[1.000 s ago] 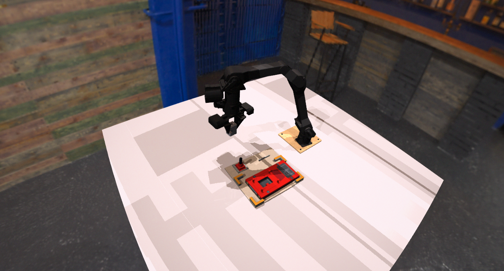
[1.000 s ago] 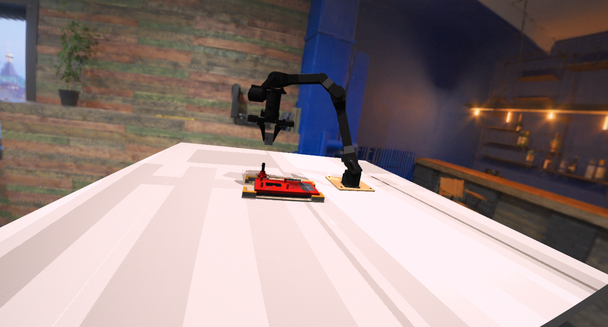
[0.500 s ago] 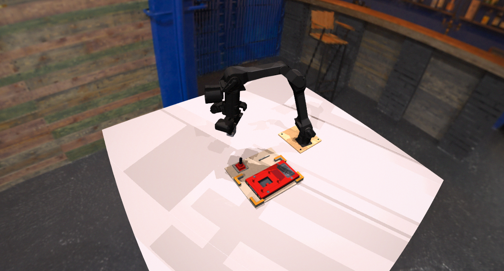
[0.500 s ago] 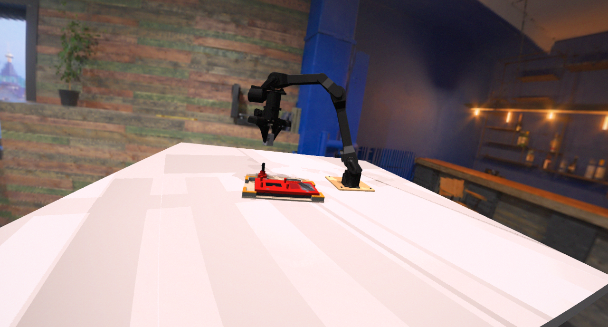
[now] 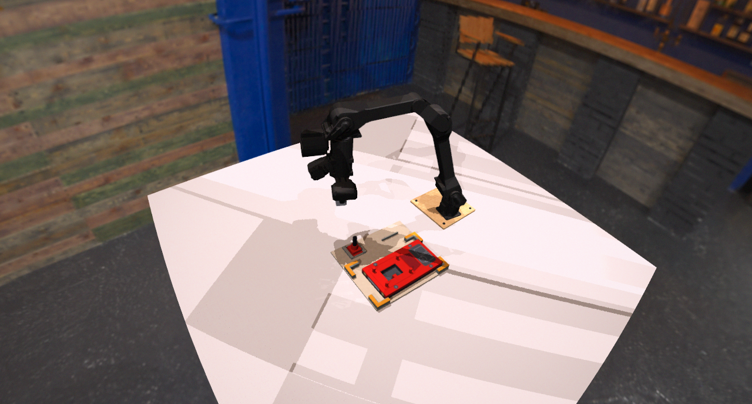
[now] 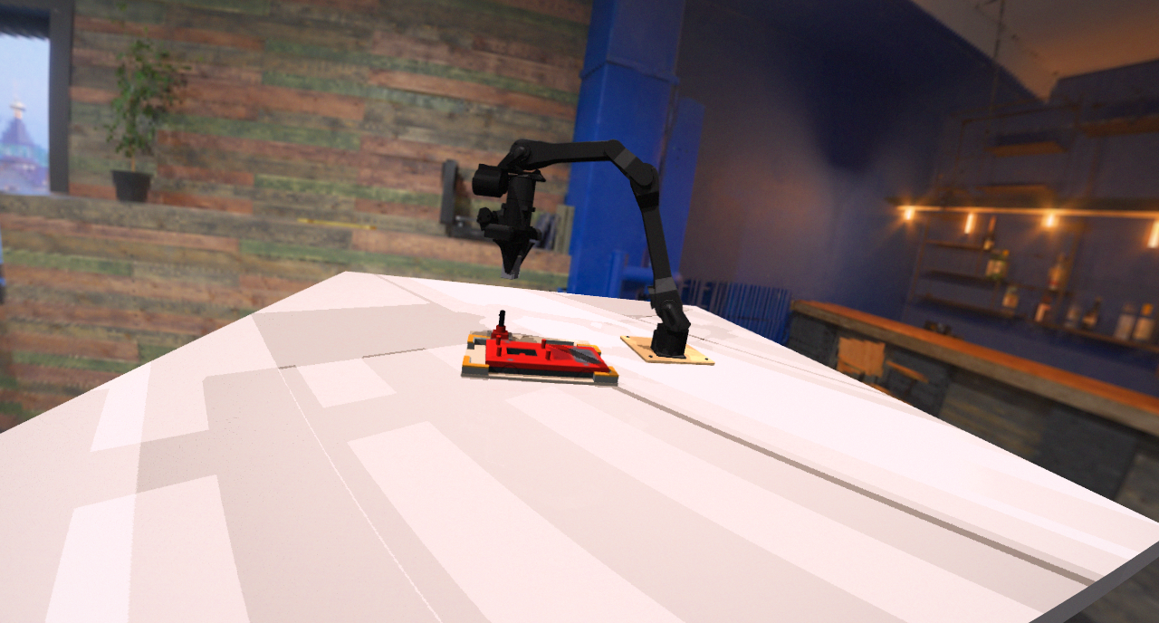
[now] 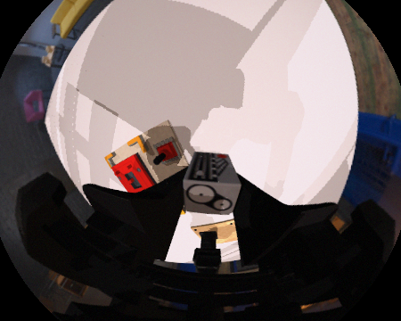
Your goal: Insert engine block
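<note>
Right now the black upright peg is 10 cm to the left of my gripper tip and 9 cm below it. Round my gripper tip: grey finned engine block: 1 cm to the left, 1 cm above.
</note>
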